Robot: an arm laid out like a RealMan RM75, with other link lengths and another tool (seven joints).
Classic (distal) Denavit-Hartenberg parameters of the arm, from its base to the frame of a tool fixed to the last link. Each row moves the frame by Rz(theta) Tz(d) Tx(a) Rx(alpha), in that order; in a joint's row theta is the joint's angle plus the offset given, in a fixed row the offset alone. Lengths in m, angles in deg.
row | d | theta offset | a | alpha
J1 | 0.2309 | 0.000 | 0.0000 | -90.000
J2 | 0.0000 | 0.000 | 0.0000 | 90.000
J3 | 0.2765 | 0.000 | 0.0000 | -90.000
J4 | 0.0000 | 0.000 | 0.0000 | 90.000
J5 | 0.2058 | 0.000 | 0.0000 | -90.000
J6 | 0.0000 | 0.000 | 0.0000 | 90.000
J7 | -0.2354 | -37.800 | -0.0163 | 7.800
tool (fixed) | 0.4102 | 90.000 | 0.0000 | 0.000
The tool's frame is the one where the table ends.
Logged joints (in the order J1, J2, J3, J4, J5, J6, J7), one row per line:
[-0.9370, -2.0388, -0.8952, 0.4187, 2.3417, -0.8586, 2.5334]
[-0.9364, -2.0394, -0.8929, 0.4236, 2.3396, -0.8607, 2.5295]
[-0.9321, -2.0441, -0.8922, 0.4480, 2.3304, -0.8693, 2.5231]
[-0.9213, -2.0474, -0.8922, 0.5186, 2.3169, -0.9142, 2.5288]
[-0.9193, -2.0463, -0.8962, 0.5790, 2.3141, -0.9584, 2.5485]
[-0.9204, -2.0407, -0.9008, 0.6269, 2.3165, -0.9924, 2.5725]
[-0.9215, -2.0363, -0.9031, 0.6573, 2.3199, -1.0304, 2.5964]
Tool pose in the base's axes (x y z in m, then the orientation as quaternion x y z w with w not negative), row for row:
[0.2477, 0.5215, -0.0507, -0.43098, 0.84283, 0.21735, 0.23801]
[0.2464, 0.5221, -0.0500, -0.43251, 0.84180, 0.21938, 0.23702]
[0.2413, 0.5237, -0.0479, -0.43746, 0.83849, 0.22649, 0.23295]
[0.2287, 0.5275, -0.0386, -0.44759, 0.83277, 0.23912, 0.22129]
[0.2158, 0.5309, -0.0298, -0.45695, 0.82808, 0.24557, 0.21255]
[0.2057, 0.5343, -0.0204, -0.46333, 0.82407, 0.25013, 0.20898]
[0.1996, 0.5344, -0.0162, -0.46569, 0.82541, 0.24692, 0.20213]
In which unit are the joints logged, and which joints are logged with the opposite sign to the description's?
The joints are logged in radians. Opposite sign: J1, J2, J4, J5.
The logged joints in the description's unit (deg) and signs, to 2 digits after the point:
[53.69, 116.81, -51.29, -23.99, -134.17, -49.19, 145.15]
[53.65, 116.85, -51.16, -24.27, -134.05, -49.31, 144.93]
[53.41, 117.12, -51.12, -25.67, -133.52, -49.81, 144.56]
[52.79, 117.31, -51.12, -29.71, -132.75, -52.38, 144.89]
[52.67, 117.24, -51.35, -33.17, -132.59, -54.91, 146.02]
[52.74, 116.92, -51.61, -35.92, -132.73, -56.86, 147.39]
[52.80, 116.67, -51.74, -37.66, -132.92, -59.04, 148.76]

